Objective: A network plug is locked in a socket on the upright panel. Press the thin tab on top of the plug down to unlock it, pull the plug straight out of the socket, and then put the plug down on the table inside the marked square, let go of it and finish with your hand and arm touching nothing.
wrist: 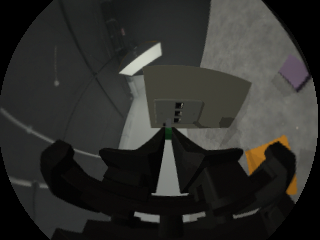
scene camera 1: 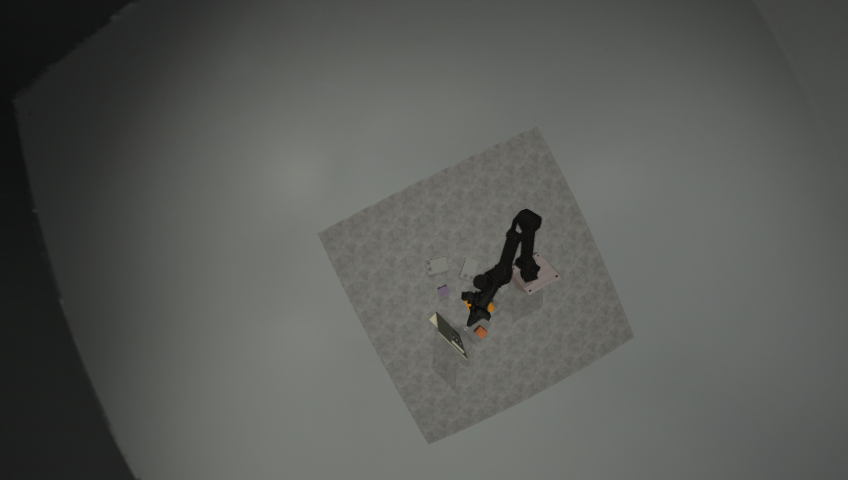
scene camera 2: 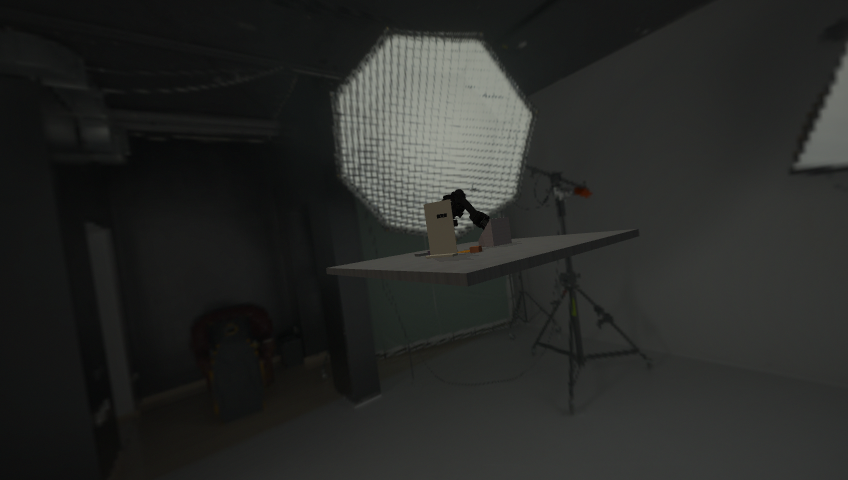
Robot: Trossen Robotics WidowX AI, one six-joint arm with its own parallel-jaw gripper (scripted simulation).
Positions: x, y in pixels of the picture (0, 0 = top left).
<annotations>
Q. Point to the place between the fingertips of my gripper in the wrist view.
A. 168, 130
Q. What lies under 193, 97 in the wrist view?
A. An upright beige panel.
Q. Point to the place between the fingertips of my gripper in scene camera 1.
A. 467, 326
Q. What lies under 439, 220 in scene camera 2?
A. An upright beige panel.
</annotations>
